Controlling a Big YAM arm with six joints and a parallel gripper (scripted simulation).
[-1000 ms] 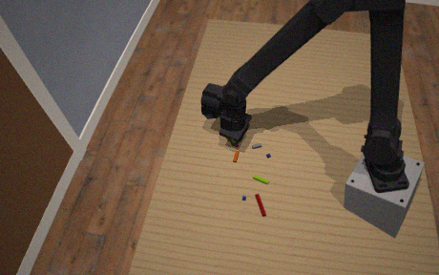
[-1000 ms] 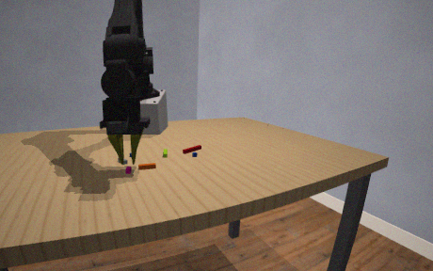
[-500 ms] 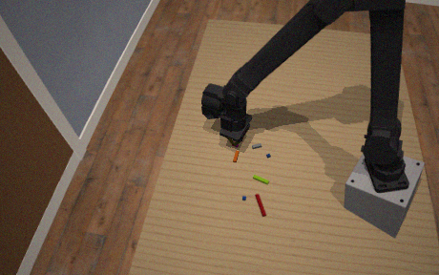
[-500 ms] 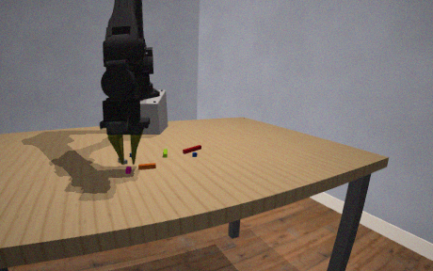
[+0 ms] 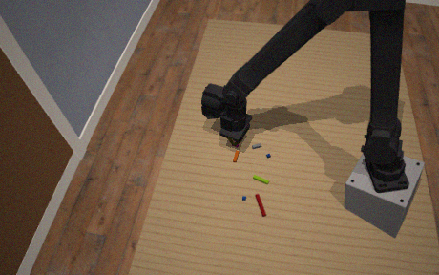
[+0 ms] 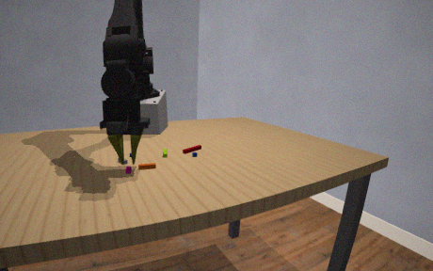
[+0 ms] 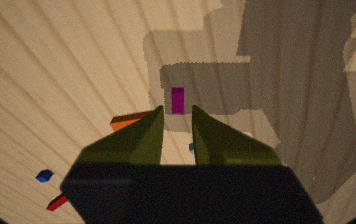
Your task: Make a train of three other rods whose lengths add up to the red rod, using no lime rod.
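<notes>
Now: the magenta rod 2 cm below my hand. Also, from my hand: orange rod 5 cm to the left, 2 cm below; then lime rod 7 cm behind, 13 cm to the left, 2 cm below; then grey rod 7 cm behind, 1 cm to the left, 2 cm below.
</notes>
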